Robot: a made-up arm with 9 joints. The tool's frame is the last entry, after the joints. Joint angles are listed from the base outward.
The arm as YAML. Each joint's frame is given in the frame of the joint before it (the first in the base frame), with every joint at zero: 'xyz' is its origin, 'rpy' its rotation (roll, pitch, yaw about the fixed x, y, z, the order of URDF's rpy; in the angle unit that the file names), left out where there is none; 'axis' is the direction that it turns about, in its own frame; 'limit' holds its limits. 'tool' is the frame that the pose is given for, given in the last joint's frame.
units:
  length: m
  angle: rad
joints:
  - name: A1
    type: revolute
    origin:
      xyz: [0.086, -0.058, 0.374]
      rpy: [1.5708, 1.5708, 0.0]
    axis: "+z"
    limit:
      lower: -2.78
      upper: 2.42
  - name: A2
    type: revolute
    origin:
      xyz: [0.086, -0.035, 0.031]
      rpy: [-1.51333, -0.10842, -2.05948]
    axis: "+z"
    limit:
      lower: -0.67
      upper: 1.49
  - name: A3
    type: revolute
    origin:
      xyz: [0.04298, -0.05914, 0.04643]
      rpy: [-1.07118, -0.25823, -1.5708]
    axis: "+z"
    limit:
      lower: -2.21
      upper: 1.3
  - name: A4
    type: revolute
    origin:
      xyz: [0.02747, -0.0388, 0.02]
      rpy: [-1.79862, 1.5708, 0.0]
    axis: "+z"
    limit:
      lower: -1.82
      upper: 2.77
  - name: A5
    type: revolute
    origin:
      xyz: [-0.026, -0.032, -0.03]
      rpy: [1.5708, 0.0, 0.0]
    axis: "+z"
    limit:
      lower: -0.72
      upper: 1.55
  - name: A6
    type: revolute
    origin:
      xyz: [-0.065, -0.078, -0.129]
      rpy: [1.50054, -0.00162, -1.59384]
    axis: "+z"
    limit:
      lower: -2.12
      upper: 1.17
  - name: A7
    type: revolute
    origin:
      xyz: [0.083, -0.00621, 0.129]
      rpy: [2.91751, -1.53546, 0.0]
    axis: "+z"
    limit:
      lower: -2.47
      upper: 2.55
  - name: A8
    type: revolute
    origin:
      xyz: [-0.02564, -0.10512, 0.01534]
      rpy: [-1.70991, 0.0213, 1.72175]
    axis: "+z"
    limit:
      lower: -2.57
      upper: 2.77
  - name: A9
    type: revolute
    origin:
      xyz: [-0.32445, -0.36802, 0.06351]
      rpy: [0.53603, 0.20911, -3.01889]
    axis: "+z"
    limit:
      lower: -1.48
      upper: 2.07
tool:
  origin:
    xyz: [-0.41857, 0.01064, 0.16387]
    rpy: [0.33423, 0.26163, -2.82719]
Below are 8 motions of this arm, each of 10 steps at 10 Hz.
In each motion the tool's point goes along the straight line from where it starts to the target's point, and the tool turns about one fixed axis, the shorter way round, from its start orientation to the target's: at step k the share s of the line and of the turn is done. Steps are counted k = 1, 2, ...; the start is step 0. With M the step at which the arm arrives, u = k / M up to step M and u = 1 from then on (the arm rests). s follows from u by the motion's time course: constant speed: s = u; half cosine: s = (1 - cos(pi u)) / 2; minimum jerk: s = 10 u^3 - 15 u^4 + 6 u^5.
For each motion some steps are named. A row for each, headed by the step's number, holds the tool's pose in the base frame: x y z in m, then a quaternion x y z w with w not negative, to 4 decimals.
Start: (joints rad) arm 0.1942 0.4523 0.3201 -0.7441 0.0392 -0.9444 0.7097 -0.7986 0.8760
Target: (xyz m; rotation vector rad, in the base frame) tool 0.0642 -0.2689 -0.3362 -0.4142 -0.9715 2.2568
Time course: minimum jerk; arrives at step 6
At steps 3, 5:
3: -0.0150 -0.1893 -0.2501 0.1273 -0.3829 0.7319 0.5491
5: 0.0586 -0.2633 -0.3301 -0.1376 -0.3723 0.8535 0.3376

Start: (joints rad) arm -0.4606 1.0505 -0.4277 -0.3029 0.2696 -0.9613 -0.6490 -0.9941 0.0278
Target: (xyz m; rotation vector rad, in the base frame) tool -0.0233 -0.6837 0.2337 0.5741 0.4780 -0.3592
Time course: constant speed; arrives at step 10
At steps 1, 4, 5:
1: 0.1769 -0.3058 0.0645 0.2361 0.1966 0.3878 0.8690
4: 0.1102 -0.4317 0.1209 0.2601 0.2165 0.2056 0.9183
5: 0.0879 -0.4737 0.1397 0.2660 0.2214 0.1428 0.9273

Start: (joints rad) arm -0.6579 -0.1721 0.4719 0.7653 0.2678 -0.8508 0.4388 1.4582 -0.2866
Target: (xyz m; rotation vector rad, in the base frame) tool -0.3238 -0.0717 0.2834 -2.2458 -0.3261 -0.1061
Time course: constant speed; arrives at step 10
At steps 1, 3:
1: -0.1668 0.0389 0.1580 -0.9509 0.1375 -0.1997 0.1921
3: -0.2017 0.0144 0.1859 -0.9514 0.0784 -0.1666 0.2469

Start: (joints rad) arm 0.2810 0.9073 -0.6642 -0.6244 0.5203 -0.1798 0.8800 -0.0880 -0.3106
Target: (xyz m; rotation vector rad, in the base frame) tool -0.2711 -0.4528 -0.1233 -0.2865 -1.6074 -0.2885
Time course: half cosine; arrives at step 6
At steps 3, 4, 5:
3: 0.0045 -0.3887 -0.2365 0.1970 -0.7032 -0.0463 0.6816
4: -0.1333 -0.4208 -0.1799 0.0353 -0.7191 -0.0885 0.6883
5: -0.2342 -0.4442 -0.1385 -0.0840 -0.7179 -0.1179 0.6809

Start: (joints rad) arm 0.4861 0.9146 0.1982 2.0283 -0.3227 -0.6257 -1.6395 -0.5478 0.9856
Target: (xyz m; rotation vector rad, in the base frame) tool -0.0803 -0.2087 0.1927 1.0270 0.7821 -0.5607
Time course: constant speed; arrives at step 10
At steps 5, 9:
5: -0.1003 -0.1563 0.1520 0.1977 0.0662 -0.4599 0.8632
9: -0.0843 -0.1982 0.1846 0.4237 0.3052 -0.3042 0.7968

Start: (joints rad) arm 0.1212 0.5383 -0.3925 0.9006 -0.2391 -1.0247 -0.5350 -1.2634 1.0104
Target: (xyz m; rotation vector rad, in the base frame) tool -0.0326 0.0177 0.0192 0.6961 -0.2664 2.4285
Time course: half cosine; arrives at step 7
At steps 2, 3, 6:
2: -0.0876 -0.1195 0.0420 -0.1956 -0.1000 -0.9751 0.0299
3: -0.0740 -0.0856 0.0364 0.2152 0.0508 0.9738 0.0522
6: -0.0360 0.0093 0.0206 0.2588 -0.0881 0.9211 0.2771

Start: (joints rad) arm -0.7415 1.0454 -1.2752 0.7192 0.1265 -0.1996 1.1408 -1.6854 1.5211
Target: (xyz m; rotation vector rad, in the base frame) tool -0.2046 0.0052 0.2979 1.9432 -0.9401 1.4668
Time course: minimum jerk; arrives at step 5
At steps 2, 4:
2: -0.2830 -0.0393 0.3696 0.7597 -0.0497 0.5444 0.3520
4: -0.2113 0.0014 0.3040 0.7248 -0.3232 0.5446 0.2715

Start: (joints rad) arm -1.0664 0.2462 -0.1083 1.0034 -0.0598 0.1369 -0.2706 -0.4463 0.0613
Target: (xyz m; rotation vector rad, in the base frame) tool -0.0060 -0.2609 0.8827 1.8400 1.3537 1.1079
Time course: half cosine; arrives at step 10
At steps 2, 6, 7, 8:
2: -0.3671 -0.0767 0.2092 -0.5056 -0.5831 -0.6295 0.0898
6: -0.1439 -0.1905 0.6254 0.6384 0.5532 0.5130 0.1526
7: -0.0883 -0.2189 0.7292 0.6629 0.5377 0.4761 0.2117
8: -0.0441 -0.2415 0.8116 0.6796 0.5232 0.4449 0.2578

